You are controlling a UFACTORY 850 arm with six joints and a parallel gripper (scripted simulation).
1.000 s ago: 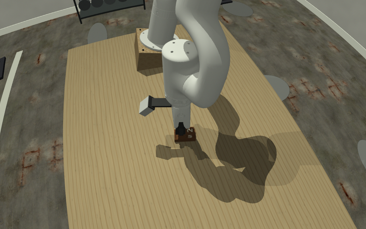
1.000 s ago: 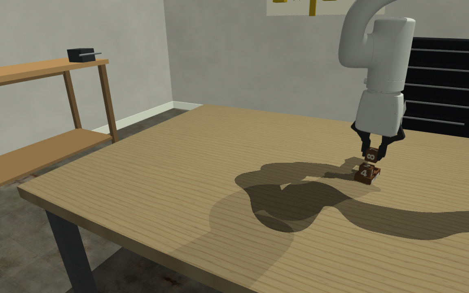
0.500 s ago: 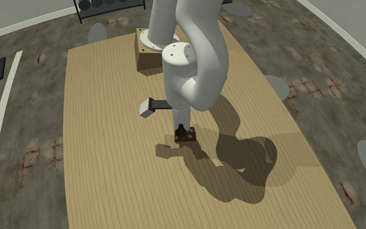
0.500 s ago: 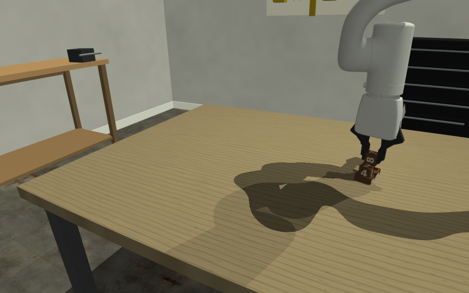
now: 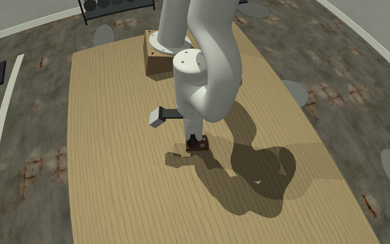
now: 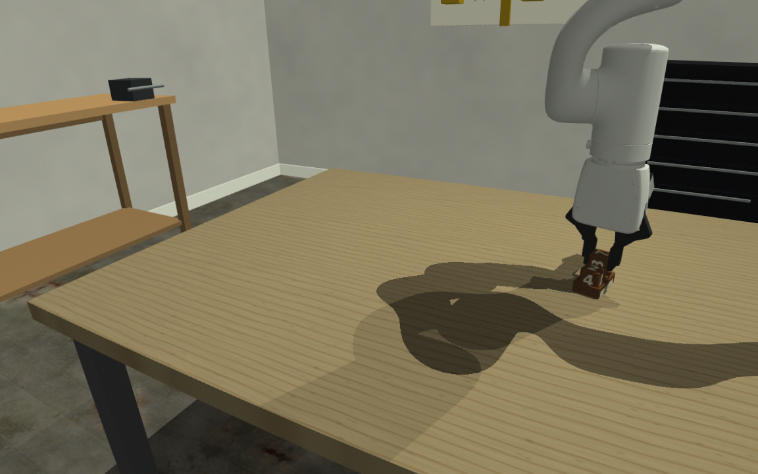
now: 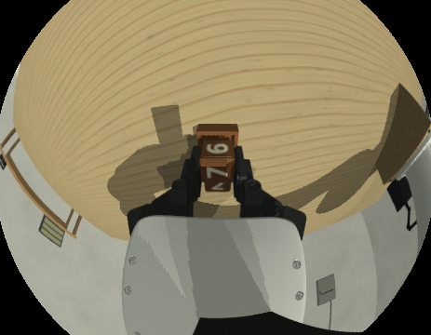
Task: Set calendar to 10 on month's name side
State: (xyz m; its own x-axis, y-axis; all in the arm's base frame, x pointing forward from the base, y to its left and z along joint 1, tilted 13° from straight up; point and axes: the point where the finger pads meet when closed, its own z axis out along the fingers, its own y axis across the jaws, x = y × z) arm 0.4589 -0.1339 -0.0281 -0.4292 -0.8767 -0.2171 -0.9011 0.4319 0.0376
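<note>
My gripper is now 1 cm short of the small brown tray, 2 cm to the right of it and 4 cm above it.
</note>
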